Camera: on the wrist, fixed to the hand. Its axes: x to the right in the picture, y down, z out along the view.
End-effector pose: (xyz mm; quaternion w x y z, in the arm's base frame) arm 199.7 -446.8 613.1 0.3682 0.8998 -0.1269 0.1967
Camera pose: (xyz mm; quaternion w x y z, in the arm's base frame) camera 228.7 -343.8 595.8 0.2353 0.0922 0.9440 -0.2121
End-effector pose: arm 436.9 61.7 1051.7 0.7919 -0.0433 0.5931 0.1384
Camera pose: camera 413.9 -38.7 1017.8 0.0420 -0.6232 0.0929 -0.7754
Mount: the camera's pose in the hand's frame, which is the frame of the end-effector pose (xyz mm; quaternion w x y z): 9.5 -93.2 -54.6 0.0081 -0.0190 0.1685 -0.9855
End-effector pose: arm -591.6 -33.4 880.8 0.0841 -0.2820 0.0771 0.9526
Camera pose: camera -551.8 47.9 821.0 0.9211 -0.2404 -0.2812 -0.1212
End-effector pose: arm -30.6 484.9 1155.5 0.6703 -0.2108 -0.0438 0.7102
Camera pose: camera 75.8 491.2 1135.8 0.7087 -0.0909 -0.1086 -0.6912
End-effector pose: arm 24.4 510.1 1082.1 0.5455 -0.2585 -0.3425 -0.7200
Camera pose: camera -67.8 477.9 1035.0 0.6523 -0.4464 0.1519 0.5934
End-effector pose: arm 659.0 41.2 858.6 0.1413 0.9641 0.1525 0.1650
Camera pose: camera 624.8 141.7 880.6 0.1564 -0.1730 0.9720 0.0274
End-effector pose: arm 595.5 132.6 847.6 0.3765 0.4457 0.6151 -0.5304
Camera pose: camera 504.7 184.2 876.6 0.6148 0.5203 -0.5177 0.2885
